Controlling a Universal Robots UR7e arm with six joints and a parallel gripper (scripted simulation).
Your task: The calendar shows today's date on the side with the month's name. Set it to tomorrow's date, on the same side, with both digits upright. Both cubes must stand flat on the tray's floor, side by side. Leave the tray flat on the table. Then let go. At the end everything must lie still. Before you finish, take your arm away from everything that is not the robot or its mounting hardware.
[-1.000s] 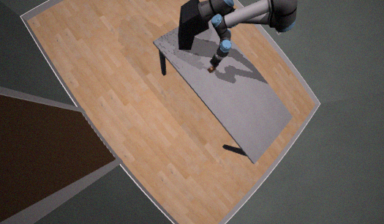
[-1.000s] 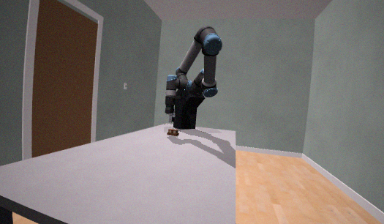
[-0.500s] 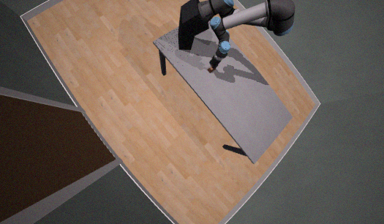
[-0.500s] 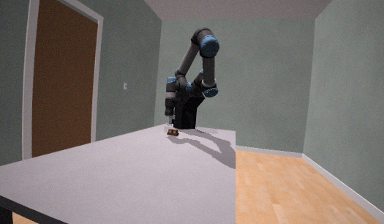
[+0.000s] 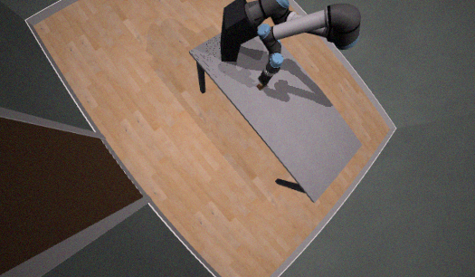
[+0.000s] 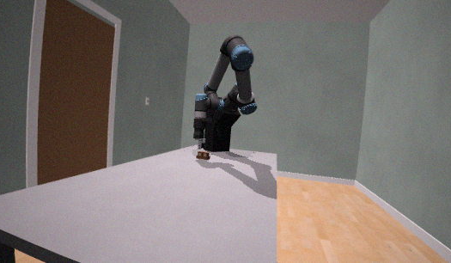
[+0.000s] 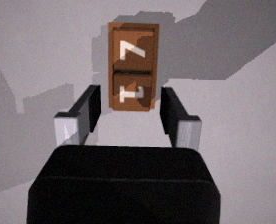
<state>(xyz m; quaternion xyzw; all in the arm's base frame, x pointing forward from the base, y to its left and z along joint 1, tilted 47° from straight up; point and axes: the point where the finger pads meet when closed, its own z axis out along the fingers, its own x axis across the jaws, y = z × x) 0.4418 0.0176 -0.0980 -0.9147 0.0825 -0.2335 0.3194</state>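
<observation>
Right now the brown wooden cube is 50 mm below my hand. Round my hand: calendar tray 70 mm below, 20 mm to the left.
</observation>
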